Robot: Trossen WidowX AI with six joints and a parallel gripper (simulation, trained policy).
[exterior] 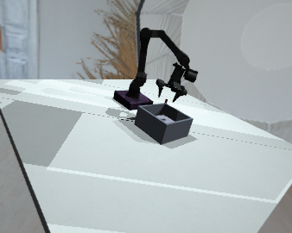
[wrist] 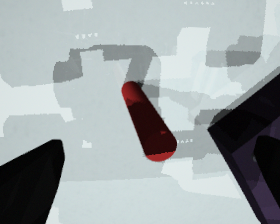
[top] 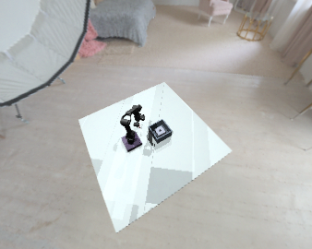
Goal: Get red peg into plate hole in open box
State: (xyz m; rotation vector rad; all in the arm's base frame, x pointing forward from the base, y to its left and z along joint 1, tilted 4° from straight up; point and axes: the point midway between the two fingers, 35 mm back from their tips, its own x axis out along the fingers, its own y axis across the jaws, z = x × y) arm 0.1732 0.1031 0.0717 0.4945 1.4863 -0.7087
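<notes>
Right now the red peg is 10 mm ahead of my gripper tip and 30 mm below it. Round my gripper tip: dark box 140 mm ahead, 210 mm to the right, 50 mm below; grey plate 140 mm ahead, 210 mm to the right, 30 mm below.
</notes>
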